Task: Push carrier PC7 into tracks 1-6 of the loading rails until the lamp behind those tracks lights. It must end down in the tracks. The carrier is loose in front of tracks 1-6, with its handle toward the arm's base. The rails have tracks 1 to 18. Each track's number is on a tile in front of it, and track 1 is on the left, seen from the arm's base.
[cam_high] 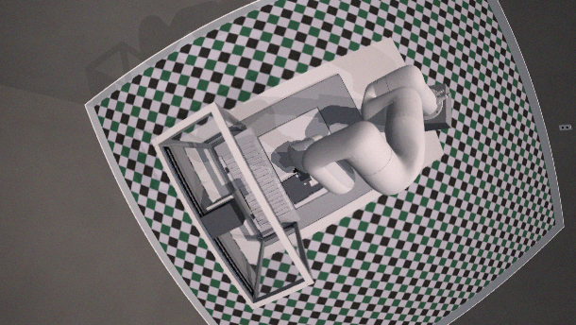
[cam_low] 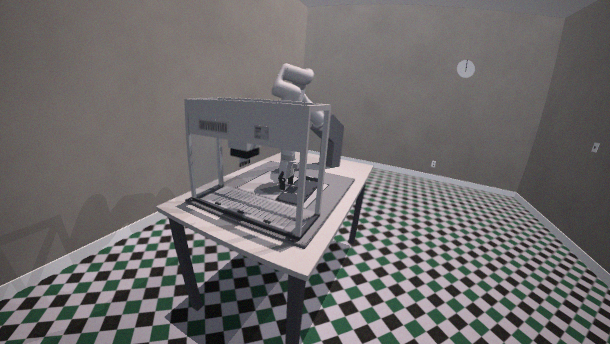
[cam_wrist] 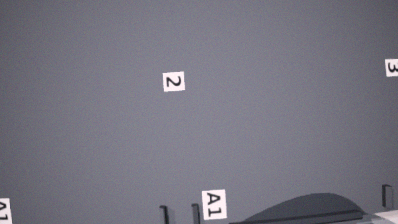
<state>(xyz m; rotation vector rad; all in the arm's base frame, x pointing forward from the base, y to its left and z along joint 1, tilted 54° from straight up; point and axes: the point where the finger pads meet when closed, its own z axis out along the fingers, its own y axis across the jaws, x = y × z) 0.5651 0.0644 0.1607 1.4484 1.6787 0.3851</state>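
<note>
Now: hand 9 cm to the right of the carrier PC7.
</note>
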